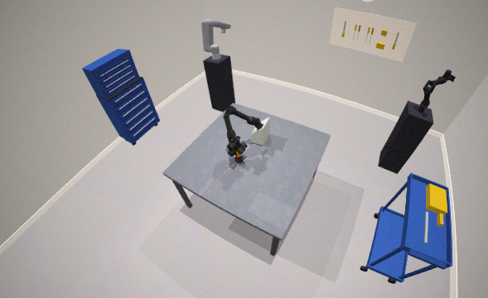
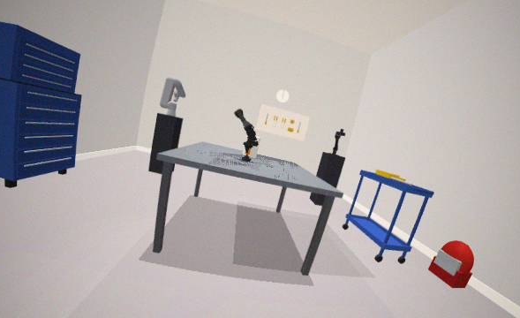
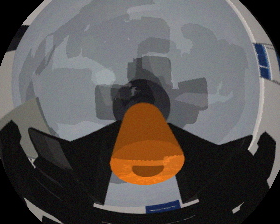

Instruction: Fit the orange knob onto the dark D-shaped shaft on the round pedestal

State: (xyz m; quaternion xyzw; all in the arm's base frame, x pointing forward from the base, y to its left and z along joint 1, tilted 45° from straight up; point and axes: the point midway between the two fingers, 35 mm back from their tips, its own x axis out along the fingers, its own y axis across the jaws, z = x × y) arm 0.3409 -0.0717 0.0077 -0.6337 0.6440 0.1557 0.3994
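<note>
My gripper tip is now 20 mm below the orange knob. The rest, counted from my gripper tip: dark round pedestal 40 mm below.
</note>
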